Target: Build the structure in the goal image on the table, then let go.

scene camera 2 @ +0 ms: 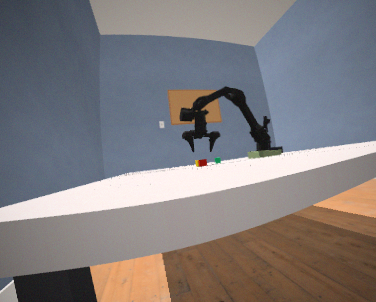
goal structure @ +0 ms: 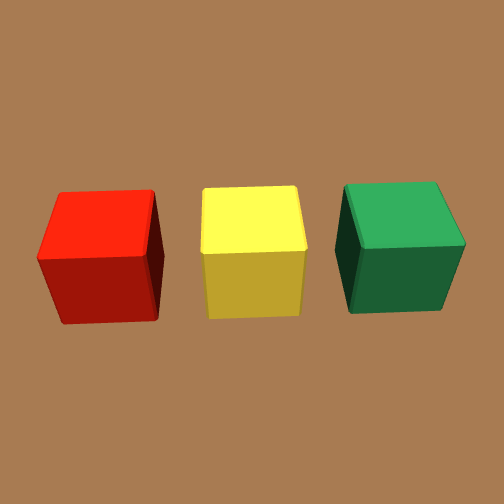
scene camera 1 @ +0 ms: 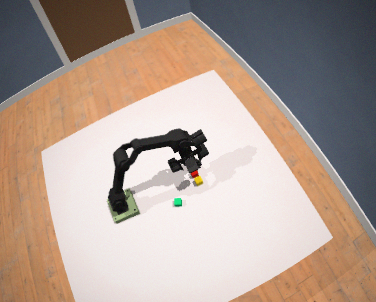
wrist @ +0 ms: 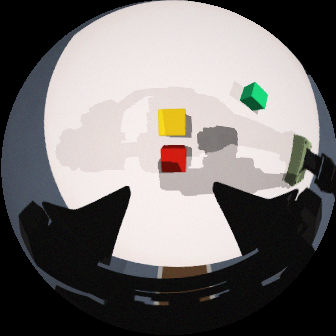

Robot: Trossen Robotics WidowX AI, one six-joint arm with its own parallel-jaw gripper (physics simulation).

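A yellow cube and a red cube rest on the white table, side by side with a narrow gap between them in the wrist view. A green cube lies apart from them, turned at an angle, nearer the arm's base. My gripper is open and empty. It points down above the table, over the red and yellow cubes. In scene camera 1 its fingertips are hard to make out.
The arm's pale green base stands on the table, to the right in the wrist view. Shadows of the arm fall around the cubes. The table's edges drop to a wooden floor.
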